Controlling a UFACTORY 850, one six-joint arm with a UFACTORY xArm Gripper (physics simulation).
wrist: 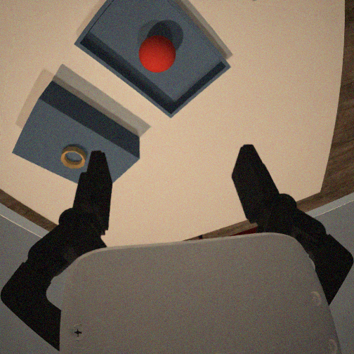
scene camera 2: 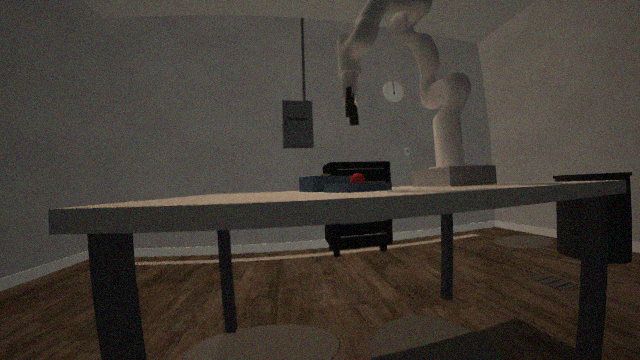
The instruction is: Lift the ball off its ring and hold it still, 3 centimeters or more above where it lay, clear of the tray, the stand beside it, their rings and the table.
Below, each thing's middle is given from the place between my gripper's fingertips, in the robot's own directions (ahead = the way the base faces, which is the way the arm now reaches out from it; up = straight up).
My hand is 21 cm above the red ball [wrist: 156, 53] and 1 cm past it.
